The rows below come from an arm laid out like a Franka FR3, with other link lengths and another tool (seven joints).
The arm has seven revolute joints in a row. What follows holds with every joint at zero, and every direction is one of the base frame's.
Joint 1 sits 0.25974 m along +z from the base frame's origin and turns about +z.
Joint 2 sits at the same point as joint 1 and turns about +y.
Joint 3 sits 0.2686 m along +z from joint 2 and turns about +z.
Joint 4 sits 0.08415 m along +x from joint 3 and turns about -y.
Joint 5 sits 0.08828 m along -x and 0.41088 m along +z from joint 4 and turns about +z.
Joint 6 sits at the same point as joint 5 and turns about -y.
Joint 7 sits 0.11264 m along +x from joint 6 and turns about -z.
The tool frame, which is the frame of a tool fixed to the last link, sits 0.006 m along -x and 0.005 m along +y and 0.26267 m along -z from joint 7; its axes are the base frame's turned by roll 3.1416, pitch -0.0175 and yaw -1.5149 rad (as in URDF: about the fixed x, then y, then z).
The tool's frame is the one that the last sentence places.
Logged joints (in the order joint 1, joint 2, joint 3, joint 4, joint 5, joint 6, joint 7), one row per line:
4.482, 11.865, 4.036, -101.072, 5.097, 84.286, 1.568
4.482, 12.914, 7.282, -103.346, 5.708, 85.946, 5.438
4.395, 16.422, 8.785, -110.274, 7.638, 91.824, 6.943
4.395, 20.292, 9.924, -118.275, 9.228, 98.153, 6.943
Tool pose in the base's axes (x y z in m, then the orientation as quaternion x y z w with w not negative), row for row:
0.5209, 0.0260, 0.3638, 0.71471, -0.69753, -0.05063, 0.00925
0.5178, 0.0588, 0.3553, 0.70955, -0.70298, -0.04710, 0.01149
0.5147, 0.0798, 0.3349, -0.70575, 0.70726, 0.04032, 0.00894
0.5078, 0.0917, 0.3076, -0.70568, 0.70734, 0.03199, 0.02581
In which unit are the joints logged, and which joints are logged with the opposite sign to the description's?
The joints are logged in degrees. Opposite sign: joint 1, joint 2.
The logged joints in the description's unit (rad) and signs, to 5 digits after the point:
-0.07823, -0.20708, 0.07044, -1.76404, 0.08896, 1.47107, 0.02737
-0.07823, -0.22539, 0.12709, -1.80373, 0.09962, 1.50004, 0.09491
-0.07671, -0.28662, 0.15333, -1.92464, 0.13331, 1.60263, 0.12118
-0.07671, -0.35416, 0.17321, -2.06429, 0.16106, 1.71309, 0.12118

